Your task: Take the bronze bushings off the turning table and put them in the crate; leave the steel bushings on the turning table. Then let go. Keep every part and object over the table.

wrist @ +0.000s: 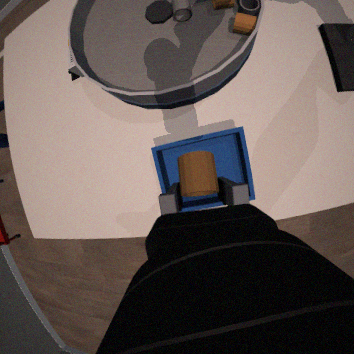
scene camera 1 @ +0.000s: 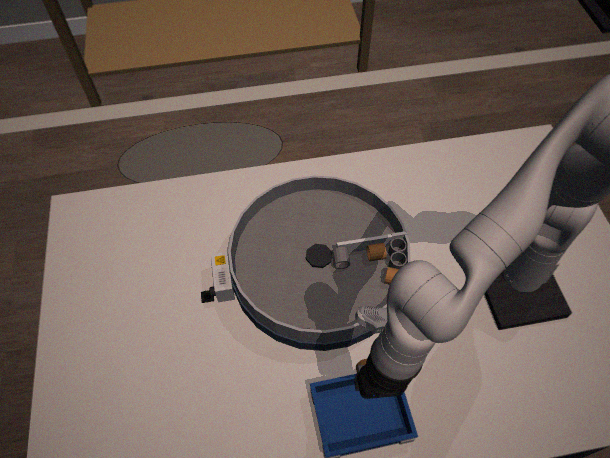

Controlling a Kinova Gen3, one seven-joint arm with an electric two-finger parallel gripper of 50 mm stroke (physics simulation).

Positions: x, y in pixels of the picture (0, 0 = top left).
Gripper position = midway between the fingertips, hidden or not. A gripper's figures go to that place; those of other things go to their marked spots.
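The gripper [wrist: 198, 189] is 0.18 m from the lens, and then there's a blue crate [wrist: 228, 146], which is 0.38 m from the lens.
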